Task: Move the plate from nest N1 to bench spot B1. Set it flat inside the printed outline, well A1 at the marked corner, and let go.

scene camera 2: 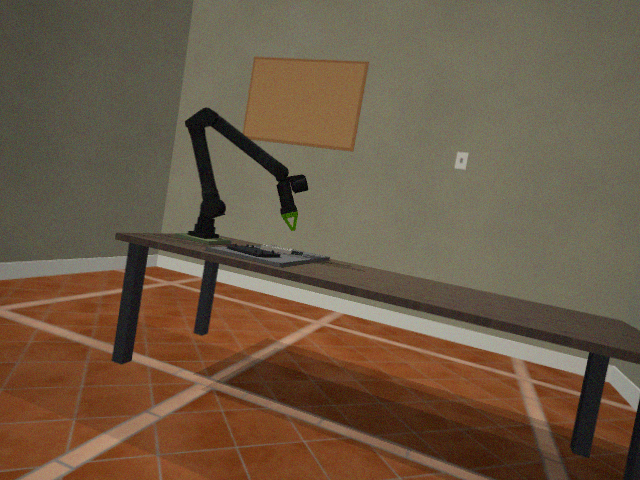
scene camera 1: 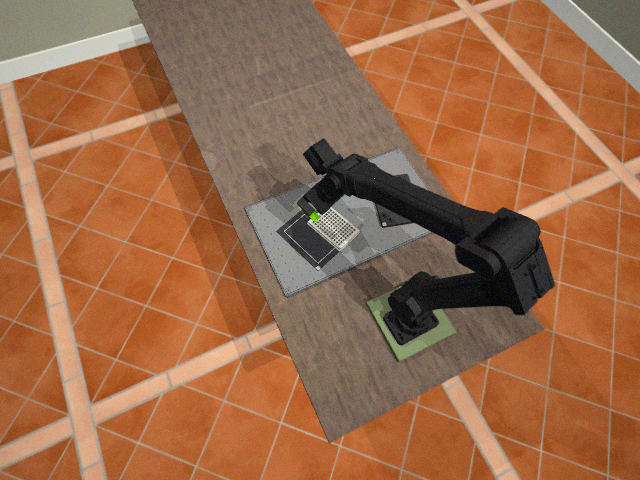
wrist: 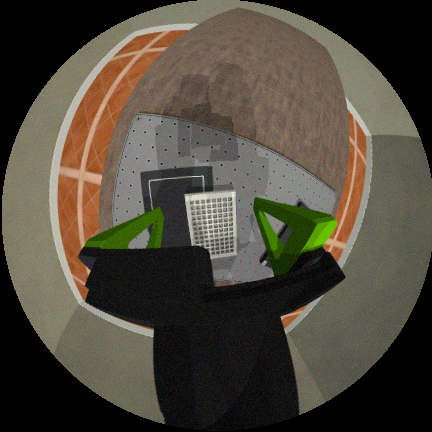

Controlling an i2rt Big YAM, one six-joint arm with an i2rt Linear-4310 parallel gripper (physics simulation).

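Seen in the pictures: gripper, fingertip midpoint: [scene camera 2: 293,230] [scene camera 1: 317,201] [wrist: 207,206]; arm's base, link origin: [scene camera 2: 203,236] [scene camera 1: 410,321].
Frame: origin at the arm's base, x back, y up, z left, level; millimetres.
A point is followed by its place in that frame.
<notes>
The white well plate [scene camera 1: 336,228] @[z 43, x -320, y 11 mm] [scene camera 2: 276,248] @[z 8, x -345, y 11 mm] [wrist: 212,225] @[z 48, x -335, y 11 mm] lies over the right part of the dark pad [scene camera 1: 307,238] @[z 127, x -335, y -2 mm] [wrist: 170,200] @[z 129, x -359, y -2 mm] with the printed outline [wrist: 177,178] @[z 125, x -399, y -2 mm]. It covers part of the outline and sticks out past the pad's right edge. Whether it is quite level is unclear, and well A1 cannot be told. A small white mark [scene camera 1: 317,268] @[z 144, x -241, y -2 mm] is at the pad's near corner. My gripper [scene camera 2: 292,227] @[z 73, x -380, y 93 mm] [wrist: 207,206] @[z 73, x -380, y 93 mm] is open and empty, well above the plate. In scene camera 1 its green finger [scene camera 1: 314,216] shows over the plate's far left corner.
A black nest [scene camera 1: 392,215] @[z -122, x -285, y 8 mm] [scene camera 2: 253,251] @[z -208, x -350, y 8 mm] stands on the right of the grey perforated board [scene camera 1: 273,258] @[z 238, x -324, y -4 mm] [scene camera 2: 299,260] @[z -100, x -492, y -4 mm] [wrist: 135,145] @[z 218, x -443, y -4 mm], partly hidden under my forearm in scene camera 1. The arm's base stands on a green mat [scene camera 1: 403,353] @[z 61, x 61, y 2 mm] near the table's end.
</notes>
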